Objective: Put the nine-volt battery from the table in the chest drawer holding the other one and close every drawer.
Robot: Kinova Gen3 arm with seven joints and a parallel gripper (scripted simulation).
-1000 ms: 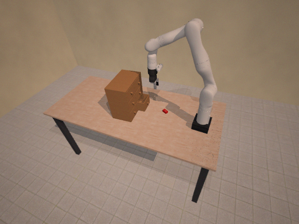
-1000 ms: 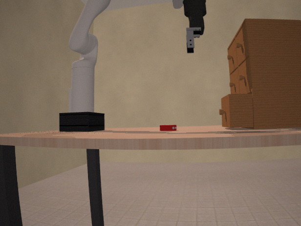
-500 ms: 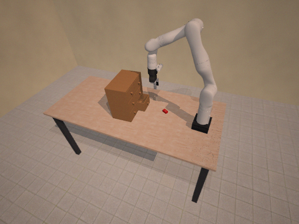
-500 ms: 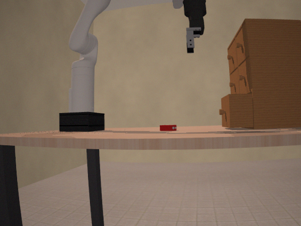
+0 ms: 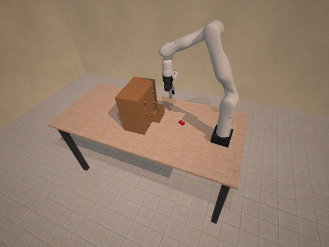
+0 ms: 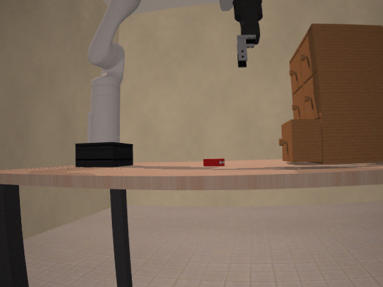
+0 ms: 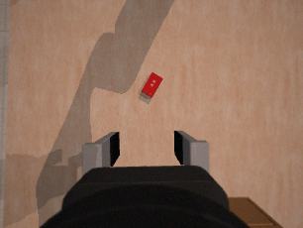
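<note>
Right now the nine-volt battery is 26 cm below my hand, 7 cm behind it and 1 cm to the left of it.
</note>
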